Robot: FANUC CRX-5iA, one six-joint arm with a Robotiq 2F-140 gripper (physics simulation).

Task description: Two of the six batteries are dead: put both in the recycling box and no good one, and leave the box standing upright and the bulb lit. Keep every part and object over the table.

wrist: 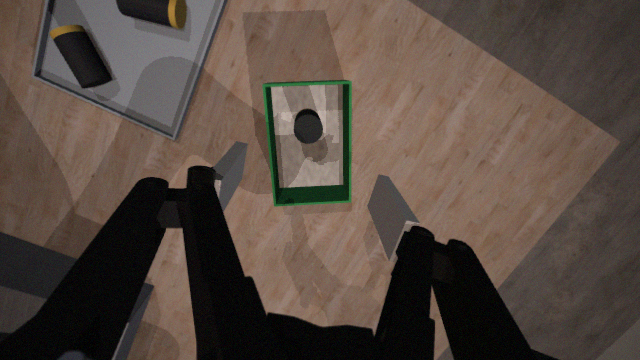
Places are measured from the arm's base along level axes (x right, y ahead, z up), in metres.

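Where they show: gripper, fingertip midpoint: (310, 176).
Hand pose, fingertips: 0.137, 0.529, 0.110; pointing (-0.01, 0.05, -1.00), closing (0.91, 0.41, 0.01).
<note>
After its pixels a point has its place, as x, y, z.
A green-walled recycling box (348, 145) {0.184, 0.550, -0.037} stands upright on the table near the middle of the wrist view. One dark battery (308, 126) {0.130, 0.540, -0.028} is inside it, with a round dark end facing the camera. My gripper (310, 176) {0.137, 0.529, 0.110} is open and empty, above the near end of the box, with one finger to each side. Two black batteries with yellow ends, one (82, 57) {-0.118, 0.441, -0.058} at the left and one (150, 11) {-0.079, 0.530, -0.057} at the top edge, lie in the grey tray (145, 107) {-0.047, 0.421, -0.090}. The bulb does not show in this view.
The wooden table (450, 125) {0.296, 0.657, -0.093} has a corner at the right, with dark floor (575, 240) beyond its edges. A dark grey object (30, 265) {-0.062, 0.136, -0.053} partly shows at the lower left, behind the gripper's arm. Shadows fall around the box.
</note>
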